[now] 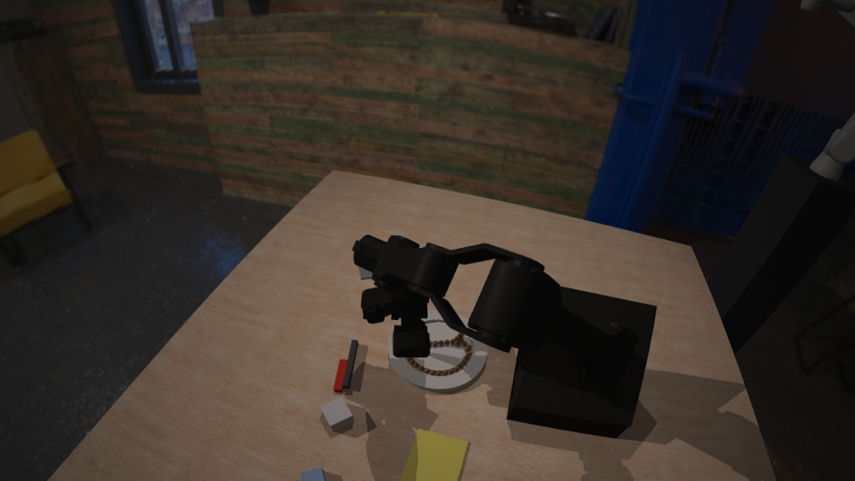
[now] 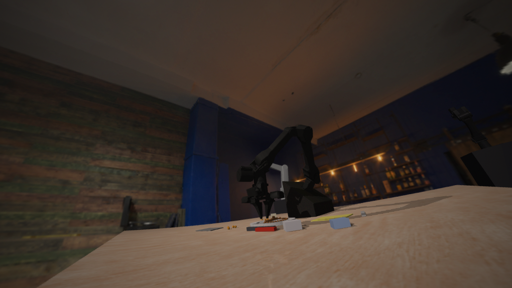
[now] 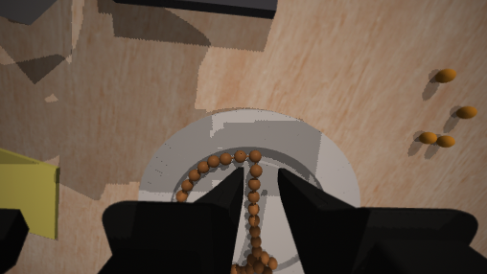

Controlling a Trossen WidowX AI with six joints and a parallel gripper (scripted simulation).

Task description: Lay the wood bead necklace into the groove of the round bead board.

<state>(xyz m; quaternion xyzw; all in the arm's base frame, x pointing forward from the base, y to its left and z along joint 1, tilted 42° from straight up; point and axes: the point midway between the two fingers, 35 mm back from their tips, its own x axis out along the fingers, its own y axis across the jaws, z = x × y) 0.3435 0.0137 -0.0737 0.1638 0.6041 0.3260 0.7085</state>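
Right now my gripper tip is 6 cm past the round white bead board, 2 cm above it and 1 cm to the left of it. Round my gripper tip: grey block 19 cm to the left, 8 cm ahead, 2 cm below; then dark bar 10 cm ahead, 9 cm to the left, 2 cm below; then pale cube 20 cm behind, 12 cm to the right, 1 cm below.
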